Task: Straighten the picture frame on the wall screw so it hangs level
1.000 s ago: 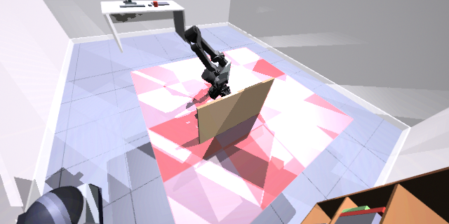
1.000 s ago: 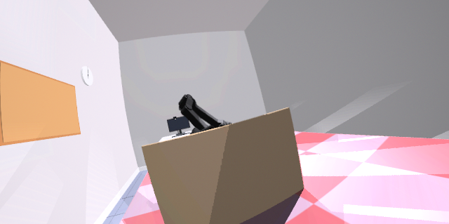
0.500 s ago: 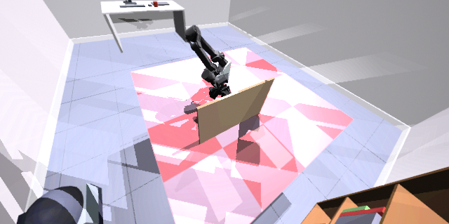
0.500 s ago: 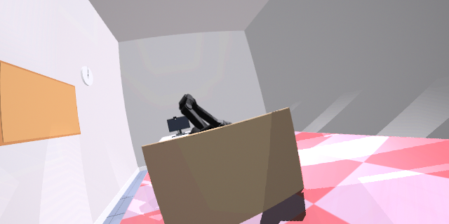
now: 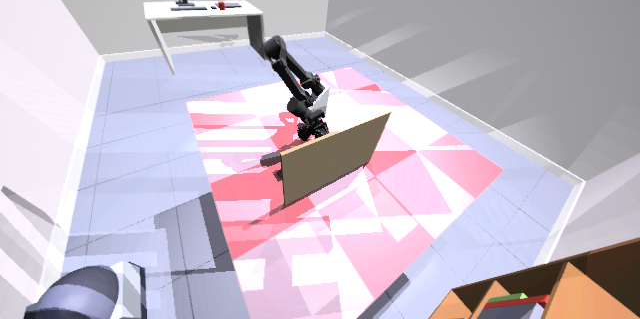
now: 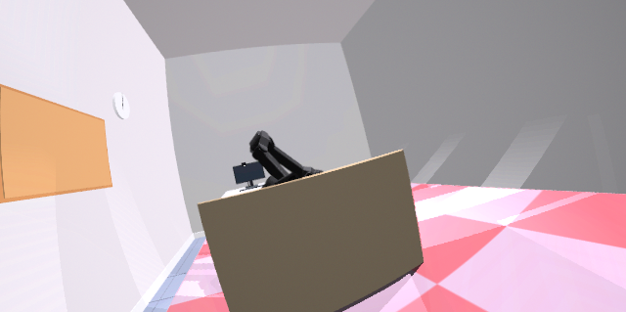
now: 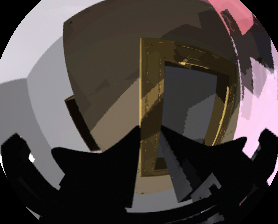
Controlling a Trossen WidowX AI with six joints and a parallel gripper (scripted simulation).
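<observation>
My gripper tip is now 1 cm short of the picture frame, 1 cm to the right of it and 5 cm above it. Also, from my gripper tip: wall panel: 2 cm ahead, 2 cm to the left, 6 cm below.
</observation>
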